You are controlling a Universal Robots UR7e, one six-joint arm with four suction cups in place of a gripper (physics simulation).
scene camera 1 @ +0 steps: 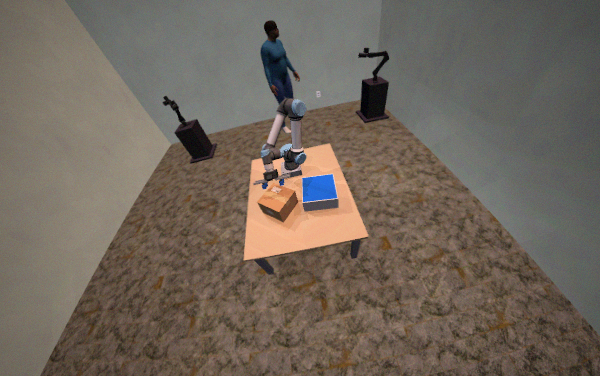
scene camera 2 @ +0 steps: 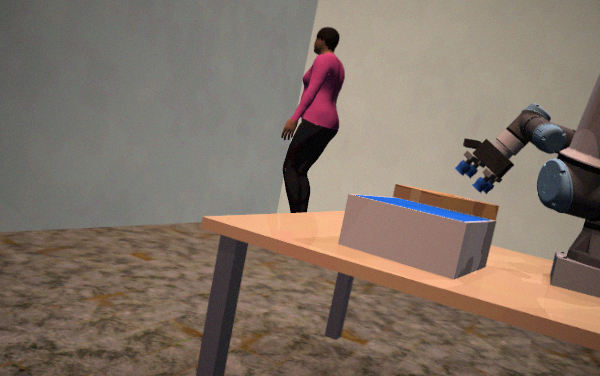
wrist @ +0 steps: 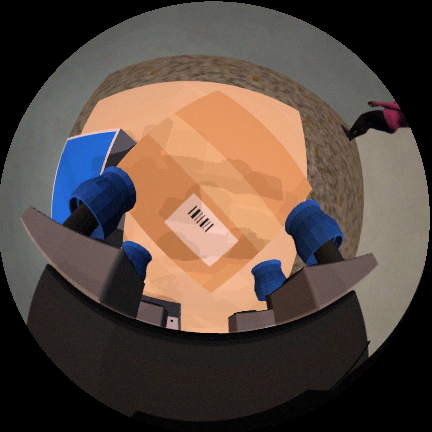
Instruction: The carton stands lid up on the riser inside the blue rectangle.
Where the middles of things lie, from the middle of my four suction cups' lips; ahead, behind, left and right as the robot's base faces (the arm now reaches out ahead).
My suction cup is now 14 cm above the brown carton (scene camera 2: 451, 202) and 7 cm short of it.
